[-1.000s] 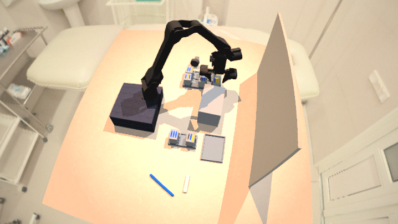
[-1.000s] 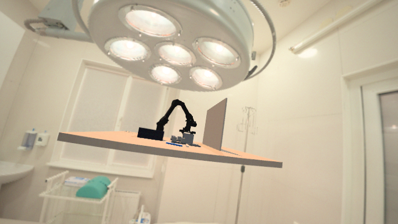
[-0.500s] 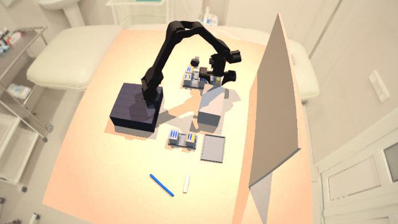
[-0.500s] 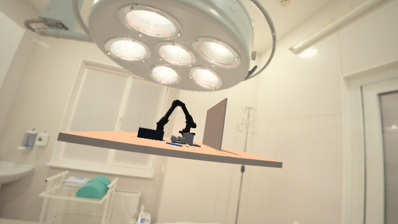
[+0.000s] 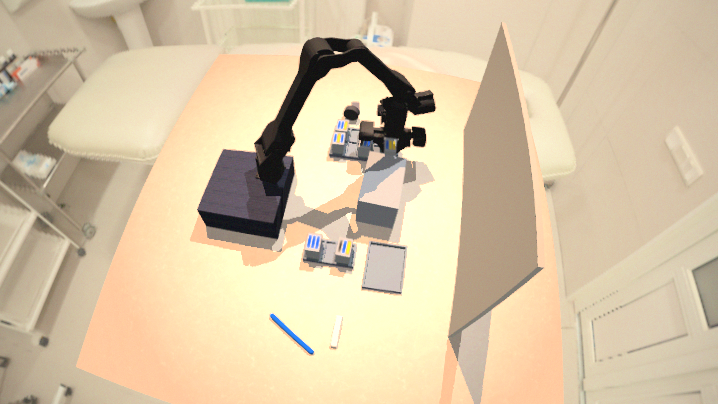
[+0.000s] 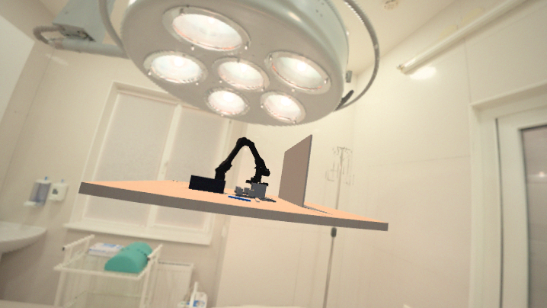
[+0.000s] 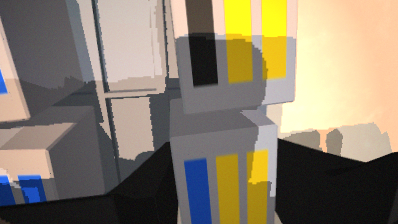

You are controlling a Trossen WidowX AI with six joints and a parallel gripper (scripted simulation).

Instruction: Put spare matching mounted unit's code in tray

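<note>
My gripper tip is 9 cm short of the grey tray, 34 cm to the left of it and 1 cm above it. Round my gripper tip: tall grey panel: 26 cm ahead, 13 cm to the right, 21 cm above; mounted unit: 2 cm ahead, 15 cm to the right, 3 cm above; rack: 5 cm behind, 36 cm to the right, 1 cm below.
</note>
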